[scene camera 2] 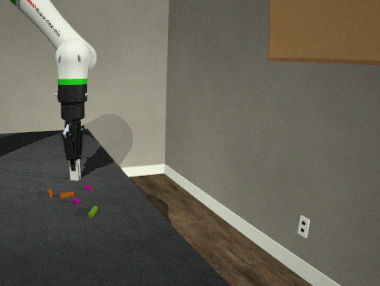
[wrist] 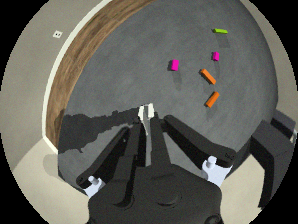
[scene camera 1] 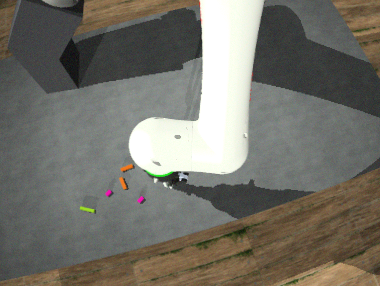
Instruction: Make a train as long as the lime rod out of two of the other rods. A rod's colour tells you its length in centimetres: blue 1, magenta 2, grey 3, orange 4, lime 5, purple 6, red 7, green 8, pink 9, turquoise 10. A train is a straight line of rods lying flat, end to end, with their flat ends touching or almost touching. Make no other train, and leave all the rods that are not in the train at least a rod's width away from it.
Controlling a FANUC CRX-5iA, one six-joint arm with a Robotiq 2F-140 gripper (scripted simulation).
Observation:
I see my gripper [scene camera 2: 75, 179].
My gripper shows as well in the wrist view [wrist: 147, 110].

